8 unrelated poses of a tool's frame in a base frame.
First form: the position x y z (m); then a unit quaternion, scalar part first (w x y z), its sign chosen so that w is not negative.
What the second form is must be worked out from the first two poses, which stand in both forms.
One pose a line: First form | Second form
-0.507, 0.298, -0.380, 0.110, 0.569, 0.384, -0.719 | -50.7, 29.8, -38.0, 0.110, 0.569, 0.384, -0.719
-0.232, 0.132, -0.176, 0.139, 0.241, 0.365, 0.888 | -23.2, 13.2, -17.6, 0.139, 0.241, 0.365, 0.888
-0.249, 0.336, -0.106, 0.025, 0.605, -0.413, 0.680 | -24.9, 33.6, -10.6, 0.025, 0.605, -0.413, 0.680
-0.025, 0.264, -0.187, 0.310, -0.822, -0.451, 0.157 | -2.5, 26.4, -18.7, 0.310, -0.822, -0.451, 0.157
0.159, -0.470, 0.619, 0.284, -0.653, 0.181, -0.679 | 15.9, -47.0, 61.9, 0.284, -0.653, 0.181, -0.679
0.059, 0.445, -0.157, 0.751, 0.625, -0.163, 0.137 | 5.9, 44.5, -15.7, 0.751, 0.625, -0.163, 0.137
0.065, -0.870, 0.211, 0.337, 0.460, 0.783, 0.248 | 6.5, -87.0, 21.1, 0.337, 0.460, 0.783, 0.248
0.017, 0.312, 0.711, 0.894, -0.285, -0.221, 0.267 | 1.7, 31.2, 71.1, 0.894, -0.285, -0.221, 0.267
